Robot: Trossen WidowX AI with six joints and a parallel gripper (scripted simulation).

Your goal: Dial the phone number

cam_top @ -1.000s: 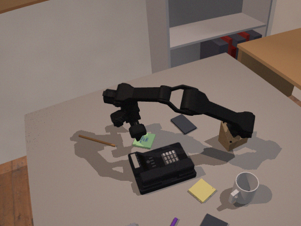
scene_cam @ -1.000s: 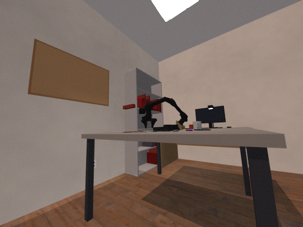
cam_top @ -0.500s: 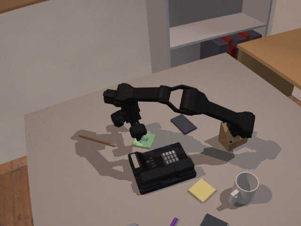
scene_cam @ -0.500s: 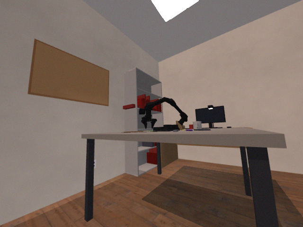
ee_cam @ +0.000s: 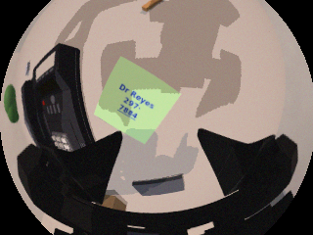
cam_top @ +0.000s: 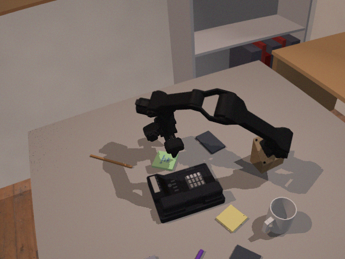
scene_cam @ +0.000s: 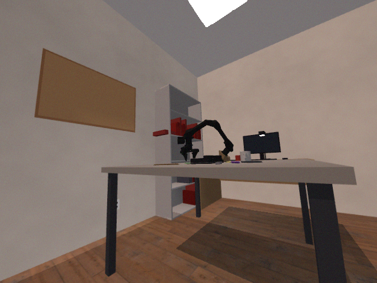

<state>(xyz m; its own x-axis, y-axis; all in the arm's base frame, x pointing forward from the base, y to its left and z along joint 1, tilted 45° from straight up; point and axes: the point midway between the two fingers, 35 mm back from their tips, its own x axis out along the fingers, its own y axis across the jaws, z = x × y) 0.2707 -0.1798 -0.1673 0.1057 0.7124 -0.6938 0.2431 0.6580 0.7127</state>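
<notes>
Now: the desk phone 190 mm to the left of my hand, 60 mm ahead of it and 40 mm below it. From my hand the other things lie so: handset: 240 mm to the left, 60 mm ahead, 10 mm below; pencil: 210 mm ahead, 100 mm to the right, 50 mm below; green note: 50 mm below, 40 mm ahead, 20 mm to the left.
</notes>
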